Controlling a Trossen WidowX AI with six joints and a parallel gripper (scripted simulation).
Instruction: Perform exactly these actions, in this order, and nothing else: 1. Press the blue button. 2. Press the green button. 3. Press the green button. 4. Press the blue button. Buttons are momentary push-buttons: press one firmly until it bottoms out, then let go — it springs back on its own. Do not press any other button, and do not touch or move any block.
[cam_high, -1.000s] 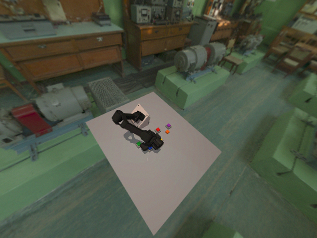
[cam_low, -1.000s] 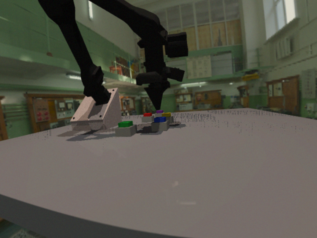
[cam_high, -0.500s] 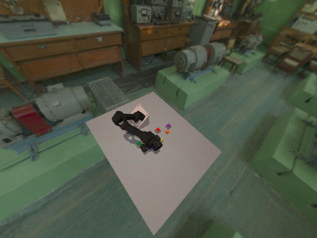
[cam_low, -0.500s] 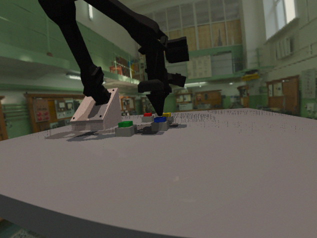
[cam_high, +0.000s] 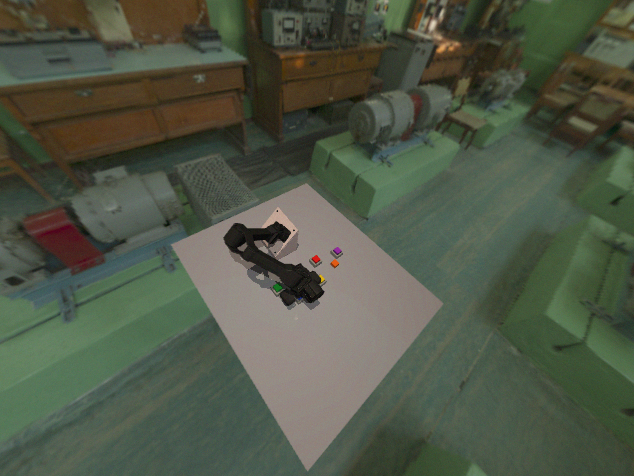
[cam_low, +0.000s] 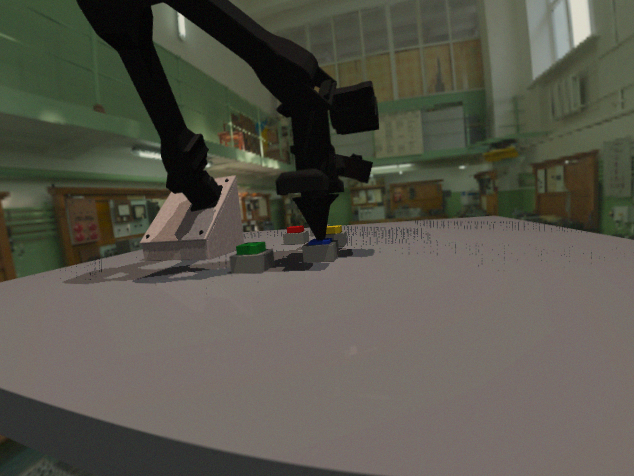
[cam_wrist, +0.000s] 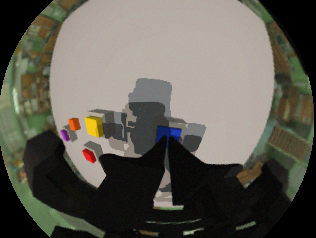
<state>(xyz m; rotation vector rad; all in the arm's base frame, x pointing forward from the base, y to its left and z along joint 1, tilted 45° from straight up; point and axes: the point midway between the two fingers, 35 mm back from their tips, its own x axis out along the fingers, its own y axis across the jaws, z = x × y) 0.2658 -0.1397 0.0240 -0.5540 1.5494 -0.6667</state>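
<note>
The blue button lies 10 mm below my gripper tip. Round my gripper tip: green button (90 mm behind, 60 mm to the right); then yellow button (130 mm to the left); then red button (190 mm to the left, 100 mm behind).
</note>
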